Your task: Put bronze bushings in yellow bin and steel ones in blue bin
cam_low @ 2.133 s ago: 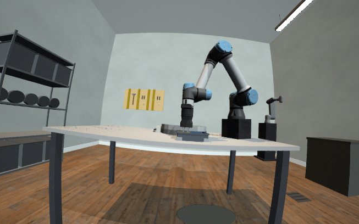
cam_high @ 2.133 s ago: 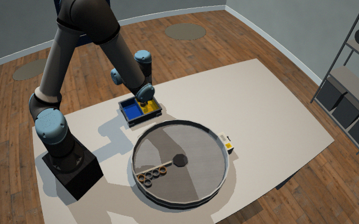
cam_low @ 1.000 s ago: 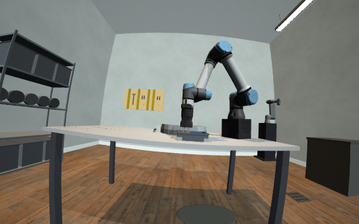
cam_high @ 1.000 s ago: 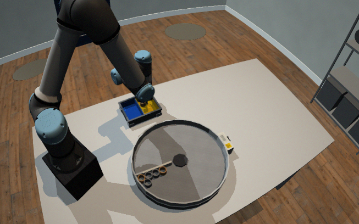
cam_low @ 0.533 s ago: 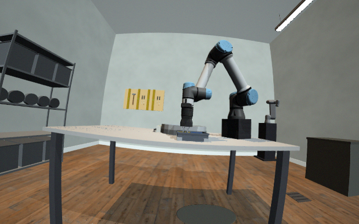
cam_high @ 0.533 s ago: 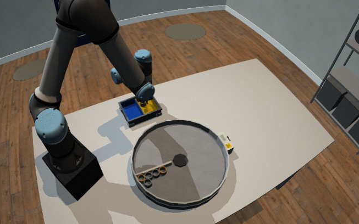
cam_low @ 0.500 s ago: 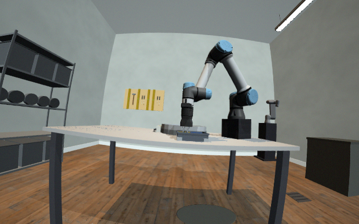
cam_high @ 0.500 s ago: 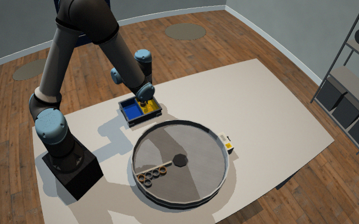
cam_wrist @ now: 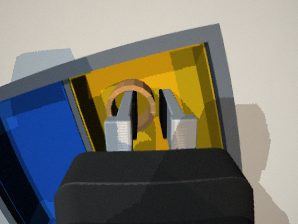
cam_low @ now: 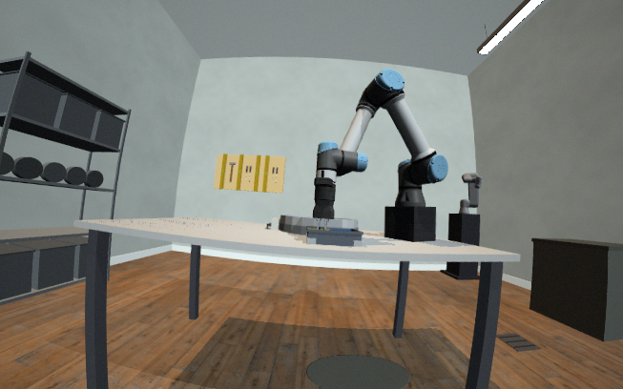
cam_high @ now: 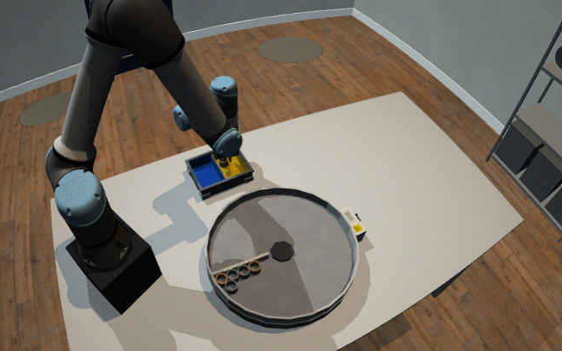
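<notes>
The bin is 40 mm behind my hand, 30 mm to the right of it and 10 mm below it. The rest, counted from my hand: round grey turntable: 410 mm to the right, 10 mm ahead, 10 mm above.
</notes>
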